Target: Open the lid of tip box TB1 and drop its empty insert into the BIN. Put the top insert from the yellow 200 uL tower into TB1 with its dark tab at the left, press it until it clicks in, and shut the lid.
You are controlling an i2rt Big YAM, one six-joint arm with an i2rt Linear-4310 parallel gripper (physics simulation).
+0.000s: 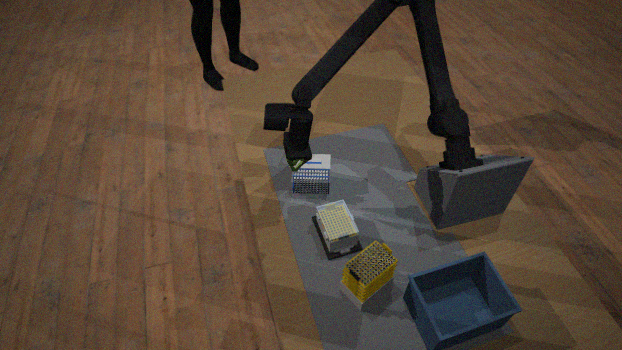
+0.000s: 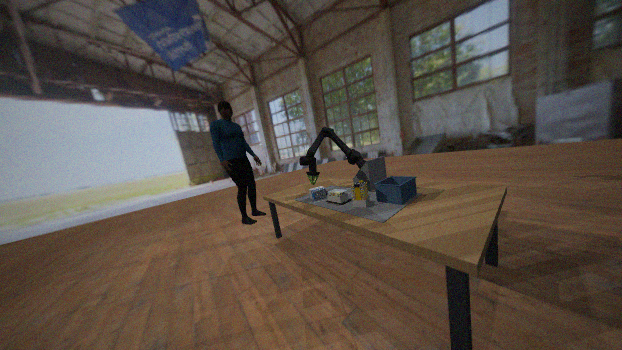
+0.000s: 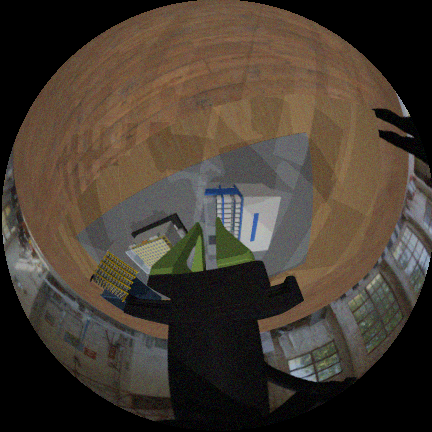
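A tip box with blue trim (image 1: 311, 180) (image 2: 318, 192) (image 3: 228, 211) stands at the far end of the grey mat (image 1: 378, 152) (image 3: 282, 160). Its white lid (image 1: 318, 160) (image 3: 261, 221) lies open behind it, and a grid of holes shows on top. My gripper (image 1: 298, 164) (image 2: 312, 179) (image 3: 208, 223) hangs just above the box's far left corner. Its green fingers are nearly together, with nothing between them. A second tip box (image 1: 336, 221) (image 3: 151, 250) with a yellow insert stands on a dark base mid-mat. The yellow tower (image 1: 369, 269) (image 2: 357, 191) (image 3: 113, 273) stands nearer, and the blue bin (image 1: 452, 271) (image 2: 396, 191) is at the near right.
The arm's grey base (image 1: 473, 191) stands at the right of the mat. A person (image 1: 217, 39) (image 2: 232, 160) stands on the floor beyond the table's far left edge. The wooden table (image 2: 434, 230) reaches well past the mat.
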